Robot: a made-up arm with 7 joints. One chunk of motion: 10 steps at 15 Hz.
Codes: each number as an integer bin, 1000 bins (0 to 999) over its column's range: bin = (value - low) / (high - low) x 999, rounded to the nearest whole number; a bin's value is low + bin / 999 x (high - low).
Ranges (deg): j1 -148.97..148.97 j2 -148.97..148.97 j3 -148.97..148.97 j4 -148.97..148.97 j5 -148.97..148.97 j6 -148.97..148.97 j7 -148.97..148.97
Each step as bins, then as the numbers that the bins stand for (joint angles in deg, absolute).
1 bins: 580 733 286 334 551 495 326
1 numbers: 24.01 69.64 -63.67 -49.36 15.36 -1.34 -51.74
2 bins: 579 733 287 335 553 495 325
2 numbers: 23.71 69.64 -63.38 -49.06 15.96 -1.34 -52.04
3 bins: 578 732 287 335 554 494 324
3 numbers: 23.41 69.34 -63.38 -49.06 16.25 -1.64 -52.34
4 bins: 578 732 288 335 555 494 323
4 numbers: 23.41 69.34 -63.08 -49.06 16.55 -1.64 -52.64
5 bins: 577 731 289 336 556 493 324
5 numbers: 23.11 69.04 -62.78 -48.76 16.85 -1.94 -52.34
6 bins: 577 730 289 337 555 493 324
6 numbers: 23.11 68.74 -62.78 -48.46 16.55 -1.94 -52.34
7 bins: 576 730 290 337 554 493 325
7 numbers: 22.82 68.74 -62.48 -48.46 16.25 -1.94 -52.04
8 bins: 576 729 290 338 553 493 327
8 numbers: 22.82 68.45 -62.48 -48.17 15.96 -1.94 -51.45
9 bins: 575 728 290 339 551 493 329
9 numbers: 22.52 68.15 -62.48 -47.87 15.36 -1.94 -50.85
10 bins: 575 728 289 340 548 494 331
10 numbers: 22.52 68.15 -62.78 -47.57 14.46 -1.64 -50.25
